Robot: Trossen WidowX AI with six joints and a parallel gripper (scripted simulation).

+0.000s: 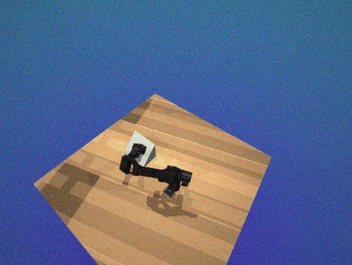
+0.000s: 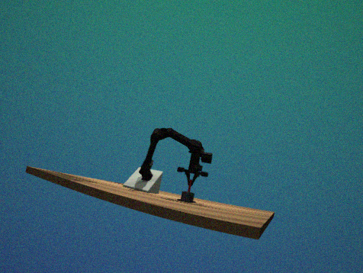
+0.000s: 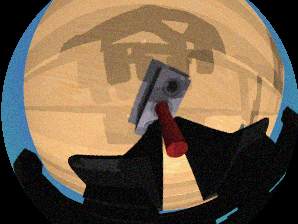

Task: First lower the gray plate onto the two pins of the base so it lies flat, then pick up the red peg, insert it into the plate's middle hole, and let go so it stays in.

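Right now the red peg is right at my gripper tip. Round my gripper tip: dark base (9 cm below); gray plate (5 cm below).
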